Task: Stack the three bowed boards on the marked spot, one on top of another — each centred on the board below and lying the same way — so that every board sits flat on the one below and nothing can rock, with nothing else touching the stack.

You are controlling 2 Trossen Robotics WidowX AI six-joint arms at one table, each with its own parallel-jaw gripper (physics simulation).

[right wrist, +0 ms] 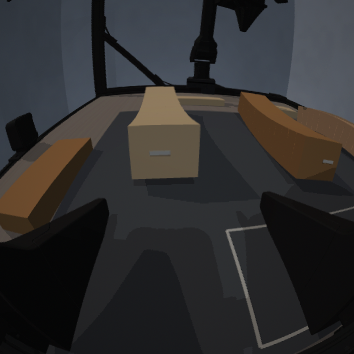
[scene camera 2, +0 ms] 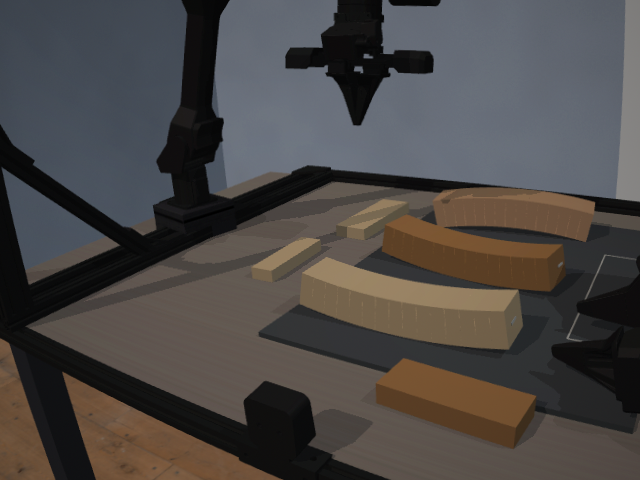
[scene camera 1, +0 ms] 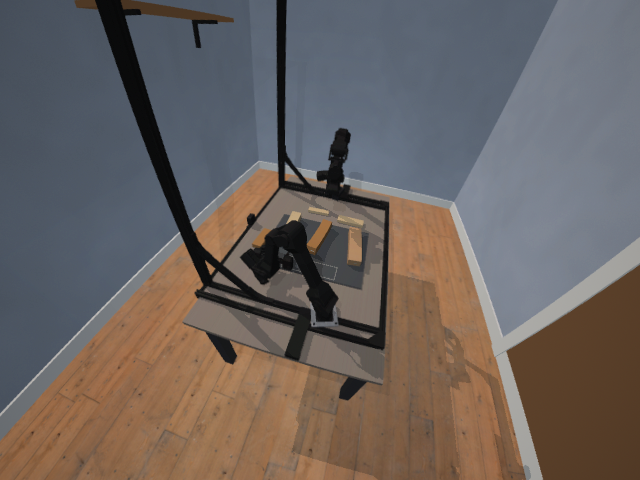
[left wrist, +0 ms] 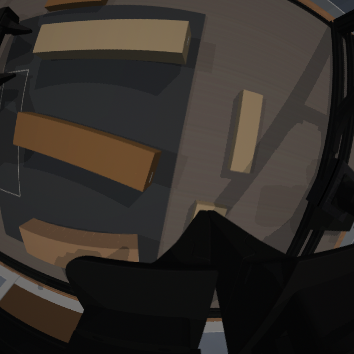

Note:
My left gripper [scene camera 2: 357, 125] is shut and holds nothing. Also in view: a brown bowed board [scene camera 2: 540, 267]. My right gripper [scene camera 2: 565, 327] is open, with nothing in its grasp. Also in view: a flat brown block [scene camera 2: 501, 415]. Also in view: a pale bowed board [scene camera 2: 480, 318] and a tan bowed board [scene camera 2: 553, 213].
The brown bowed board shows as well in the right wrist view [right wrist: 304, 153] and in the left wrist view [left wrist: 131, 163]. The pale bowed board also shows in the right wrist view [right wrist: 163, 140] and in the left wrist view [left wrist: 165, 40]. The tan bowed board also shows in the left wrist view [left wrist: 57, 245].

